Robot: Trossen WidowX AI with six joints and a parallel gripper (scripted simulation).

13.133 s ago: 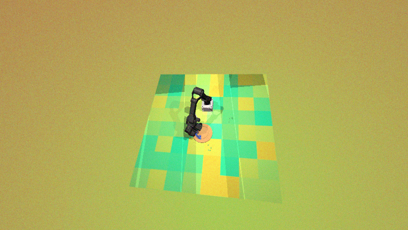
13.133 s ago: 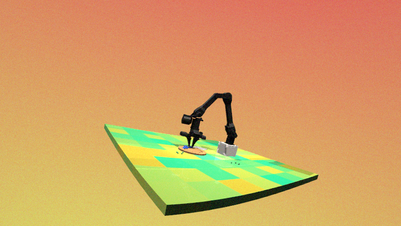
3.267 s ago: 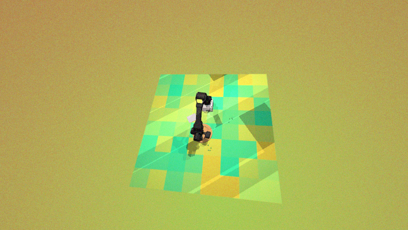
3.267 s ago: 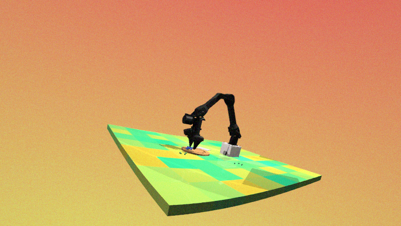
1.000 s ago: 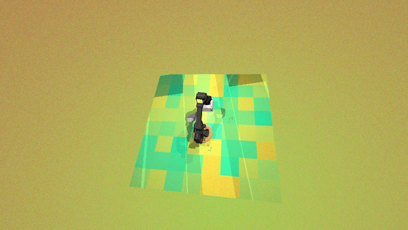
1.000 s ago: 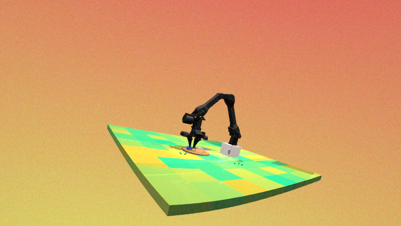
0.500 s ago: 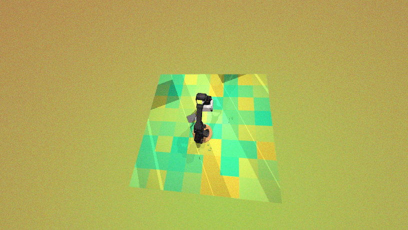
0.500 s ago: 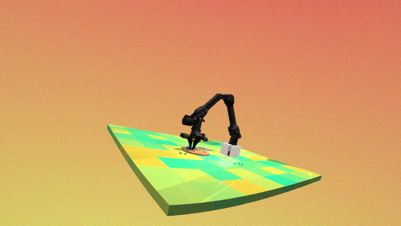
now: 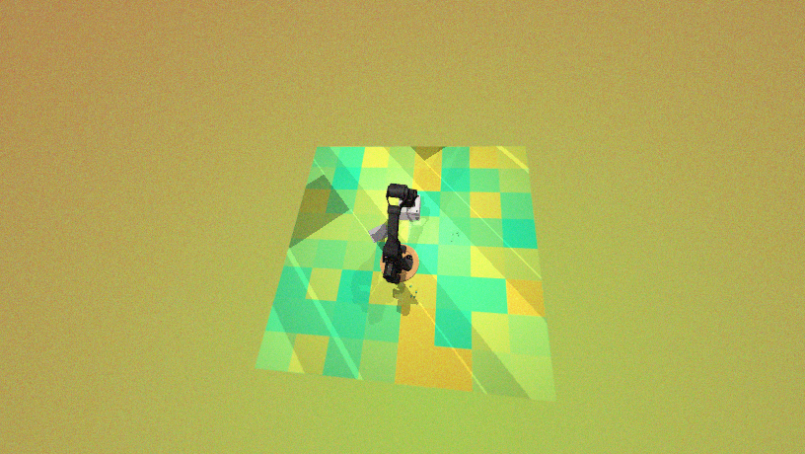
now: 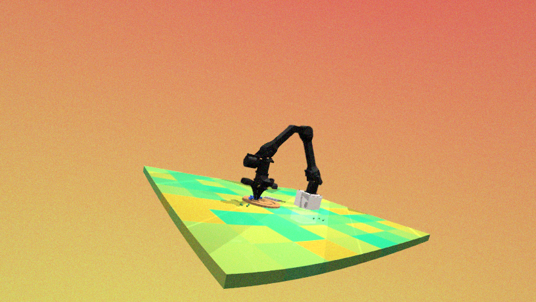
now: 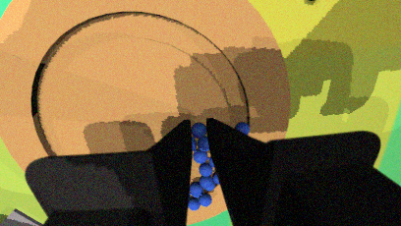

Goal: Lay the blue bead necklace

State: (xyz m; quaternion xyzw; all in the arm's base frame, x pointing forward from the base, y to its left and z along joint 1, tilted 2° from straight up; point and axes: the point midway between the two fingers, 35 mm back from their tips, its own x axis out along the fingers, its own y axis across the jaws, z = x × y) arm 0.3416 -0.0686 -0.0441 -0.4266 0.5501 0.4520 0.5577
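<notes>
Now: gripper tip 4 cm past the round bead board and 1 cm above it. Also, from my gripper tip: flat grey piece 21 cm behind, 10 cm to the right, 1 cm below.
</notes>
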